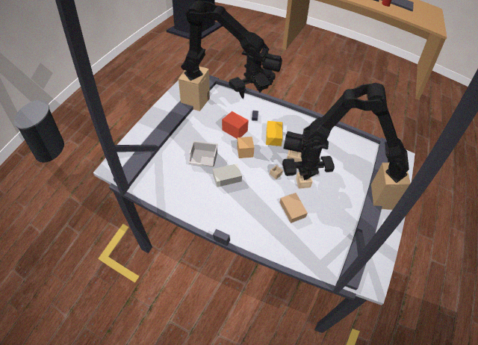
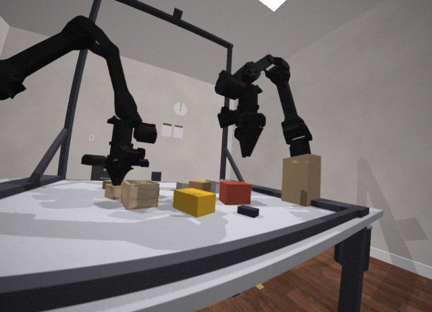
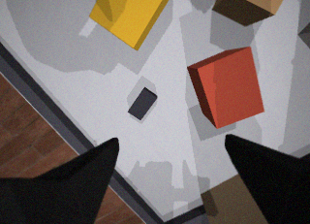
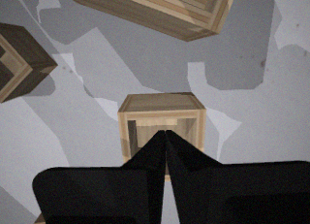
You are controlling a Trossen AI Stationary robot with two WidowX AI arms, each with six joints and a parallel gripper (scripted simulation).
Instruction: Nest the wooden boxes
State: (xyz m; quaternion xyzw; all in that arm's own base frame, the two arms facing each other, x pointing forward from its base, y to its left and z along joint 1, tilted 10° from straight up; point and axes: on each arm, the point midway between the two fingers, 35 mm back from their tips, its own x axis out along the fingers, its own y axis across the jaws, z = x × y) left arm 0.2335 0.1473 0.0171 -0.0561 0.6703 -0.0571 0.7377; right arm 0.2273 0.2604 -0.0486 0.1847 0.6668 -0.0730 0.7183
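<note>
Right now my right hand is 13 cm past the flat tan block, 2 cm to the left of it and 4 cm above it. Round my right hand: red block (7 cm ahead, 37 cm to the left, 3 cm below); then tan cube (27 cm to the left, 3 cm below); then grey block (15 cm behind, 25 cm to the left, 4 cm below).
My left hand is 9 cm past the red block, 2 cm to the right of it and 15 cm above it. The rest, counted from my left hand: tan cube 16 cm behind, 8 cm to the right, 15 cm below; then white tray 29 cm behind, 3 cm to the left, 16 cm below; then black block 4 cm ahead, 1 cm to the right, 17 cm below.
</note>
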